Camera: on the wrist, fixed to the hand. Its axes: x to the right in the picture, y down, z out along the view.
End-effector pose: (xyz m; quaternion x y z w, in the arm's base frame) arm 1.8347 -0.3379 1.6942 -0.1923 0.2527 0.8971 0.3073
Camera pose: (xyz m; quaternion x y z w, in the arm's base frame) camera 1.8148 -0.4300 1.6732 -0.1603 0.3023 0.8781 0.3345
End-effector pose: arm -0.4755 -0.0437 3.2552 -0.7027 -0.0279 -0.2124 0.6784
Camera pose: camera -0.4851 -0.1083 3.1841 -0.6606 -0.0617 -0.2069 0.7190
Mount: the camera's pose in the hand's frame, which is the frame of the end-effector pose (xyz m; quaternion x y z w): -0.0166 0.0688 -0.0656 0.0644 -0.0167 -0.0126 0.9977
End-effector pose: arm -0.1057 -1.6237 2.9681 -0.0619 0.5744 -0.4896 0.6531
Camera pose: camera -0.1175 -1.5450 2.9135 -0.0351 0.5299 -0.5327 0.6590
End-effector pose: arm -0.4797 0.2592 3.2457 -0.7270 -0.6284 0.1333 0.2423
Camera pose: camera -0.3915 0.2245 3.2637 -0.6996 -0.6316 0.1826 0.2798
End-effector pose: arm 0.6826 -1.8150 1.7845 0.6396 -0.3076 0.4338 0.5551
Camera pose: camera 0.6012 -1.7658 1.8006 0.6850 -0.2802 0.4349 0.5130
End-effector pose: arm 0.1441 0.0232 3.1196 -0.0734 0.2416 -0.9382 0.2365
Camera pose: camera 0.1702 0.0055 3.0284 -0.0767 0.1758 -0.9534 0.2329
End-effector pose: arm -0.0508 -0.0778 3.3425 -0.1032 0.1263 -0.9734 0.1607
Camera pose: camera -0.0315 -0.1213 3.2585 -0.1105 0.0593 -0.9796 0.1568
